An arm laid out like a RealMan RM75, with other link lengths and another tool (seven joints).
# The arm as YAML. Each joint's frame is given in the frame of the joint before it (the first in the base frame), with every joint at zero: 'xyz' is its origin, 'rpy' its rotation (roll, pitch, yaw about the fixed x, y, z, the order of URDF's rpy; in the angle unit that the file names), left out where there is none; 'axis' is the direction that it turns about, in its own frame. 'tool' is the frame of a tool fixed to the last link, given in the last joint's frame.
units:
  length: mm
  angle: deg
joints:
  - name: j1
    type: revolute
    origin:
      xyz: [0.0, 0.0, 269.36]
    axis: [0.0, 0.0, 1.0]
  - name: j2
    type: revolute
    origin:
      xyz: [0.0, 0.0, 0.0]
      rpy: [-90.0, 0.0, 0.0]
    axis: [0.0, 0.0, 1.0]
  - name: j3
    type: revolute
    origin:
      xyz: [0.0, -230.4, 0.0]
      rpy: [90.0, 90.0, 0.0]
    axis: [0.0, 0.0, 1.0]
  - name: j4
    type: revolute
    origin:
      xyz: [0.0, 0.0, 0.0]
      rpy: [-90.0, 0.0, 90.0]
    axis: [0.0, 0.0, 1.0]
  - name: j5
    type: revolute
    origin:
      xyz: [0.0, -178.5, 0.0]
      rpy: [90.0, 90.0, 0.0]
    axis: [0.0, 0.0, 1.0]
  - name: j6
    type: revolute
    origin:
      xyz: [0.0, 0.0, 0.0]
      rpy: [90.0, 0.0, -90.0]
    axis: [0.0, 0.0, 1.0]
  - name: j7
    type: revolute
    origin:
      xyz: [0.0, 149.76, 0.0]
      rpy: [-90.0, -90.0, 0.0]
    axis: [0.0, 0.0, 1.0]
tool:
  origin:
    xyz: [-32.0, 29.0, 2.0]
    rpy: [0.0, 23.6, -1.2]
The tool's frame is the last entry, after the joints.
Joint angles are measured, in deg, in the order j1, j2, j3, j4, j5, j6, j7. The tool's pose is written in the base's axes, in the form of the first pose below.
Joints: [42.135, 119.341, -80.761, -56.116, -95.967, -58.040, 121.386]
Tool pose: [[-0.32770, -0.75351, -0.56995, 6.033], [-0.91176, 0.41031, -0.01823, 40.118], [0.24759, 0.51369, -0.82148, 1.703], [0, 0, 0, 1]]
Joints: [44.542, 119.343, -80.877, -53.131, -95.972, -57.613, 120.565]
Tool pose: [[-0.32504, -0.76517, -0.55576, 5.645], [-0.91099, 0.41110, -0.03320, 40.466], [0.25387, 0.49550, -0.83068, 1.006], [0, 0, 0, 1]]
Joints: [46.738, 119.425, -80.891, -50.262, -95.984, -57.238, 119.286]
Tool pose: [[-0.31845, -0.77902, -0.54011, 5.300], [-0.91255, 0.40617, -0.04778, 40.736], [0.25660, 0.47766, -0.84024, 0.342], [0, 0, 0, 1]]
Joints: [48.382, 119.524, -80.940, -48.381, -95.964, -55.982, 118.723]
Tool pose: [[-0.31971, -0.78409, -0.53196, 4.976], [-0.91484, 0.40161, -0.04214, 41.124], [0.24668, 0.47319, -0.84572, 0.015], [0, 0, 0, 1]]
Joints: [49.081, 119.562, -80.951, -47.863, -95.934, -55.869, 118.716]
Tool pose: [[-0.31661, -0.78633, -0.53051, 4.702], [-0.91536, 0.39994, -0.04650, 41.195], [0.24874, 0.47089, -0.84640, -0.115], [0, 0, 0, 1]]
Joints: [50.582, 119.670, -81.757, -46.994, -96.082, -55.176, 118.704]
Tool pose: [[-0.30497, -0.79949, -0.51750, 4.015], [-0.91948, 0.38873, -0.05870, 41.251], [0.24810, 0.45793, -0.85367, -0.579], [0, 0, 0, 1]]
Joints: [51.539, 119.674, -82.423, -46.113, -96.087, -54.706, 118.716]
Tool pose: [[-0.30222, -0.80728, -0.50692, 3.740], [-0.92008, 0.38609, -0.06631, 41.280], [0.24924, 0.44637, -0.85944, -0.947], [0, 0, 0, 1]]
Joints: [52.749, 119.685, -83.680, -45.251, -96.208, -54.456, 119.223]
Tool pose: [[-0.29758, -0.81938, -0.48997, 3.315], [-0.91899, 0.38490, -0.08553, 41.141], [0.25867, 0.42483, -0.86753, -1.558], [0, 0, 0, 1]]
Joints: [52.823, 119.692, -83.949, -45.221, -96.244, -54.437, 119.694]
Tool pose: [[-0.30180, -0.81842, -0.48899, 3.310], [-0.91643, 0.39044, -0.08787, 41.095], [0.26284, 0.42160, -0.86785, -1.668], [0, 0, 0, 1]]
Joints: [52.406, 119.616, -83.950, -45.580, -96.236, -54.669, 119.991]
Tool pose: [[-0.30594, -0.81527, -0.49166, 3.473], [-0.91427, 0.39563, -0.08711, 41.046], [0.26554, 0.42286, -0.86642, -1.583], [0, 0, 0, 1]]
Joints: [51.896, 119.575, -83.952, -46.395, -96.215, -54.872, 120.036]
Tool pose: [[-0.30133, -0.81486, -0.49517, 3.456], [-0.91603, 0.39157, -0.08693, 40.969], [0.26473, 0.42740, -0.86444, -1.409], [0, 0, 0, 1]]
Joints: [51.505, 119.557, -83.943, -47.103, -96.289, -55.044, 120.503]
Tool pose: [[-0.30209, -0.81197, -0.49945, 3.444], [-0.91531, 0.39345, -0.08603, 40.910], [0.26636, 0.43117, -0.86206, -1.279], [0, 0, 0, 1]]
